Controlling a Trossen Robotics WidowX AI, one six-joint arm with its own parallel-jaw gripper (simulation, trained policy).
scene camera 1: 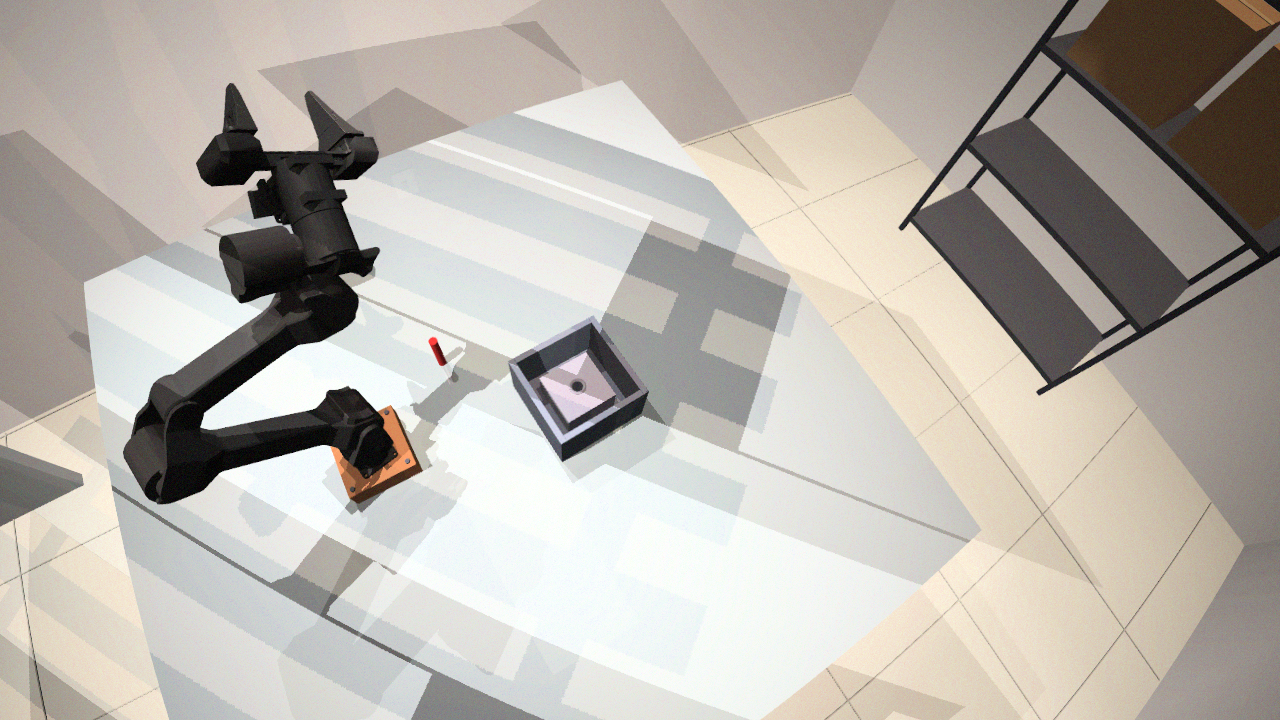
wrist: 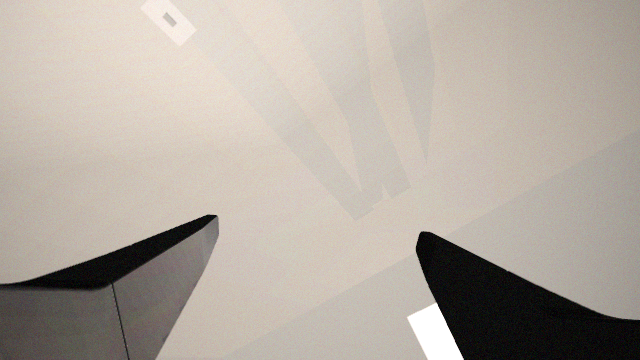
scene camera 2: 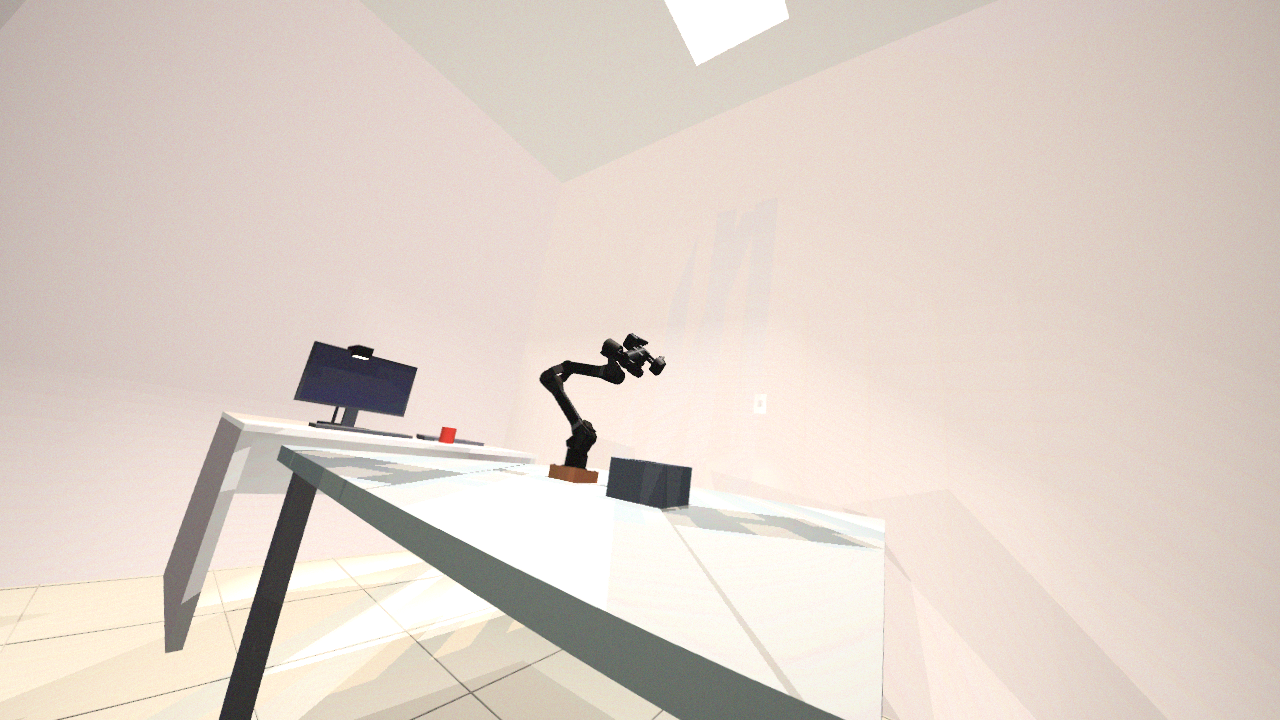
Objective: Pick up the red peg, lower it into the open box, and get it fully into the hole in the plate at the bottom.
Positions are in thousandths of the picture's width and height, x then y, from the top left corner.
In view: the gripper (scene camera 1: 211,123), a dark box (scene camera 1: 459,467) and a pale plate (scene camera 1: 451,544).
The dark box is seen too in scene camera 2 (scene camera 2: 515,674). The gripper shows as well in the wrist view (wrist: 501,646) and in scene camera 2 (scene camera 2: 513,487). The wrist view does not show the dark box: it is out of frame. The wrist view misses the pale plate: it is out of frame.
